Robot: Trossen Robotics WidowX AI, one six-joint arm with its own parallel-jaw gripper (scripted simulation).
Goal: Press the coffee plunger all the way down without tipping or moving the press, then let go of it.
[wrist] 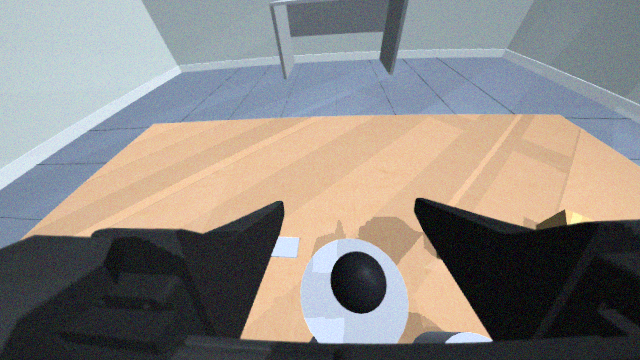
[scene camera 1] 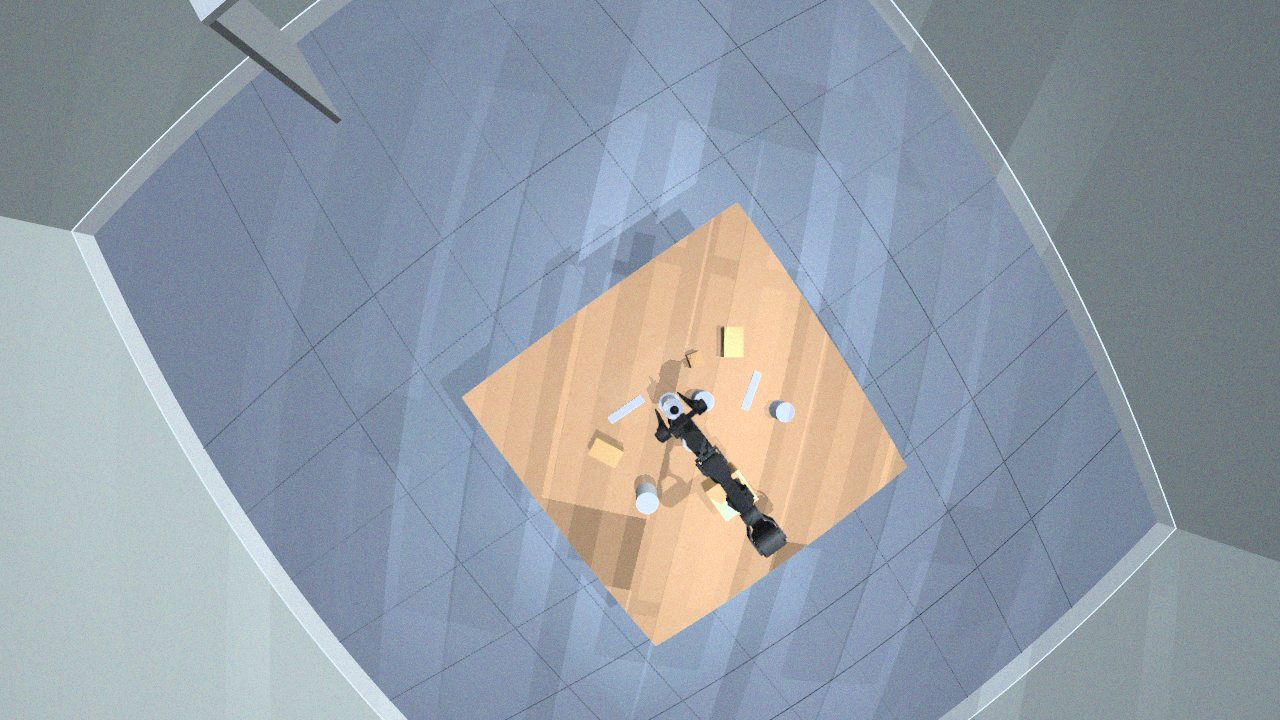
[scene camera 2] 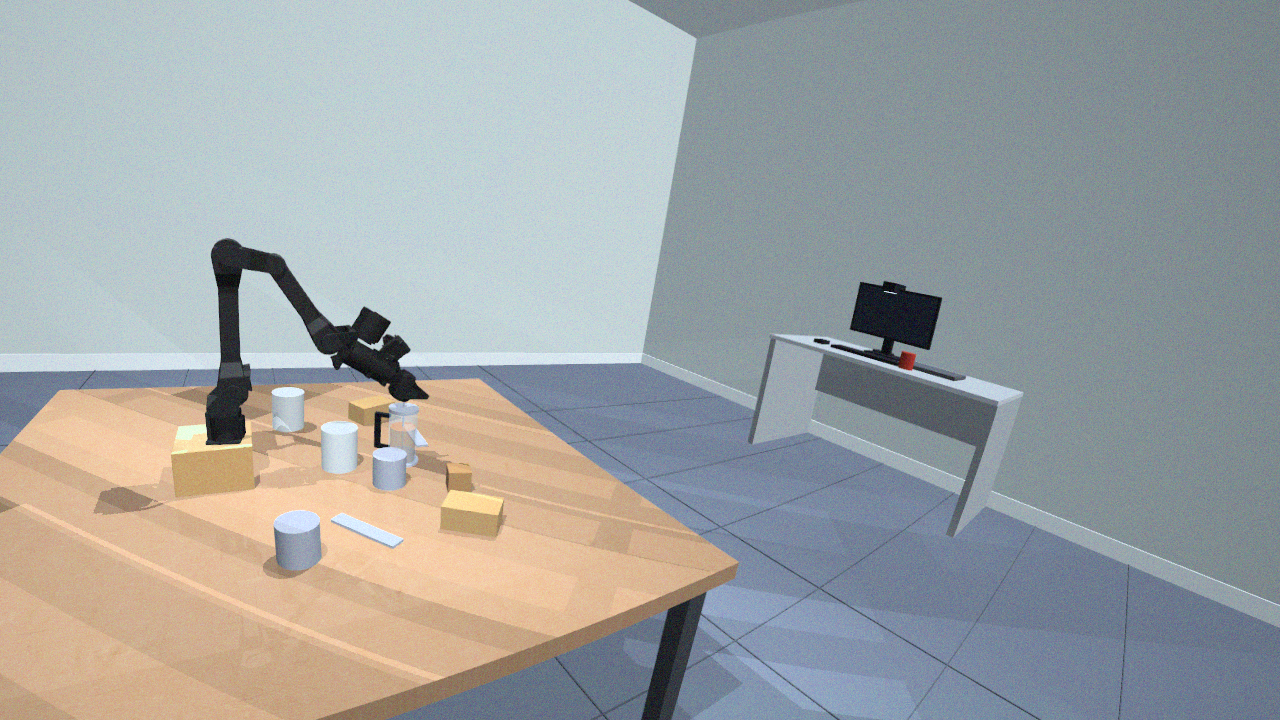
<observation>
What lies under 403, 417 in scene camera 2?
A coffee press.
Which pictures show my gripper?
The wrist view, scene camera 1 and scene camera 2: all of them.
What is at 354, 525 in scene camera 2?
A flat grey strip.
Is my gripper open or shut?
Open.
</observation>
